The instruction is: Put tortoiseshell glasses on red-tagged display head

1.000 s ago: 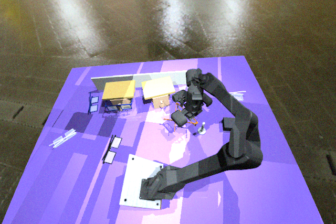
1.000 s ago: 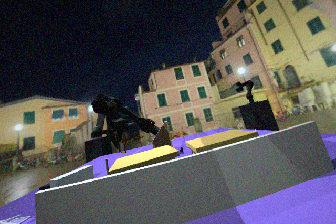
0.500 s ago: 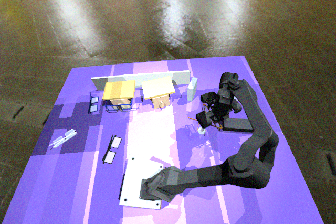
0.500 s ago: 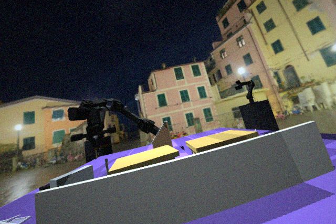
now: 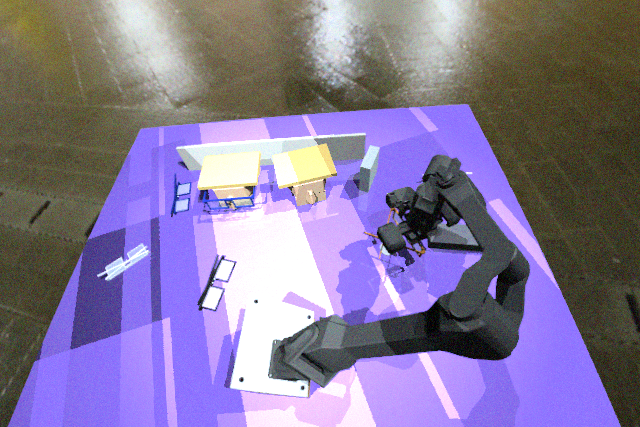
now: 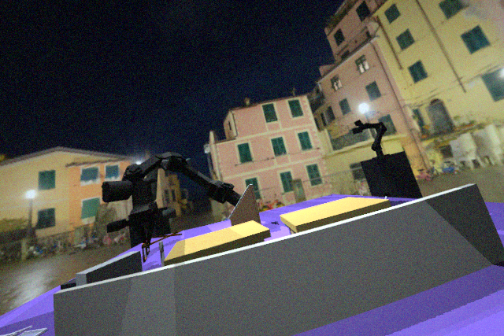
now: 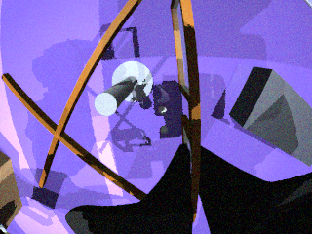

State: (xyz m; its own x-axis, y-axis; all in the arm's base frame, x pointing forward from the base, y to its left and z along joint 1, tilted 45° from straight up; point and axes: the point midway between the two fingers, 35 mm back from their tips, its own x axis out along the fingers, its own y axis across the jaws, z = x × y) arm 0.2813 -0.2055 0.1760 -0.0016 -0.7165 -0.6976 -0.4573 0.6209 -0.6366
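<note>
My gripper tip is now 10 mm short of the white disc, 50 mm to the right of it and 50 mm above it. Also, from my gripper tip: grey wall (310 mm ahead, 410 mm to the left, 20 mm below); then dark box (50 mm ahead, 140 mm to the right, 50 mm below); then white block (250 mm ahead, 100 mm to the left, 20 mm below).
</note>
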